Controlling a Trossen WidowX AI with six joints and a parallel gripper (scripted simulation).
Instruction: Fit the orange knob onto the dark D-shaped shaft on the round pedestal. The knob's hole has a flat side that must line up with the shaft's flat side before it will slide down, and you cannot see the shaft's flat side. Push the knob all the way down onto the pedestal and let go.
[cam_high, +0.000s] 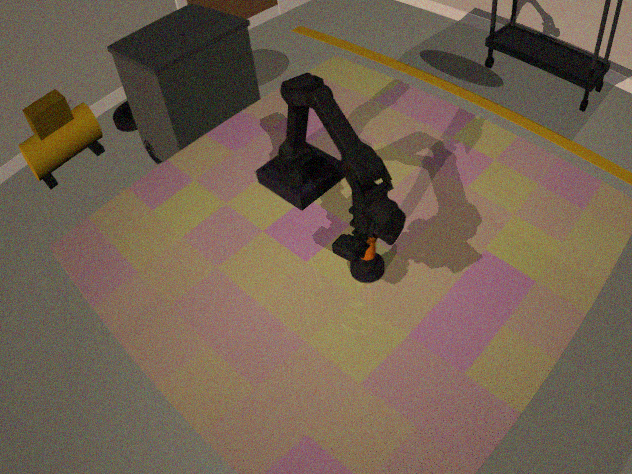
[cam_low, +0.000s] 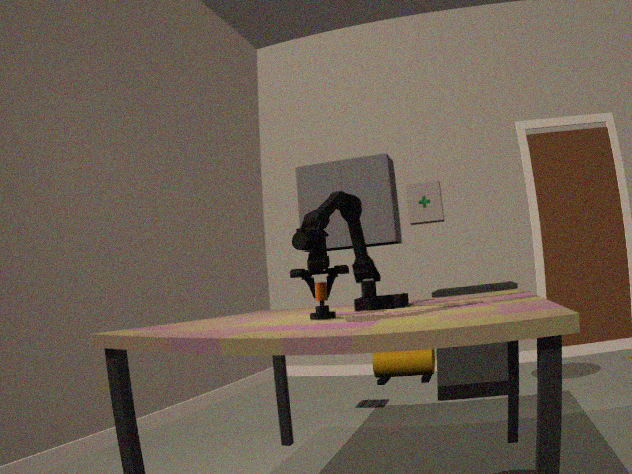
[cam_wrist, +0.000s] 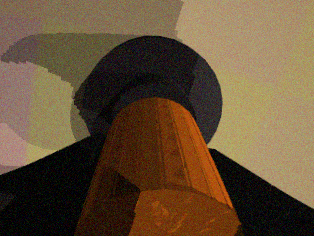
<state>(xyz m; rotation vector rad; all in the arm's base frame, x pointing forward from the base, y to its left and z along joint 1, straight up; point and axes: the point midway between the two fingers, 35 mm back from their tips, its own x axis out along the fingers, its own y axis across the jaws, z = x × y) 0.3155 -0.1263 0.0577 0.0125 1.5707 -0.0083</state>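
The orange knob lies 2 cm above my gripper tip. Also, from my gripper tip: D-shaped shaft: 4 cm below.
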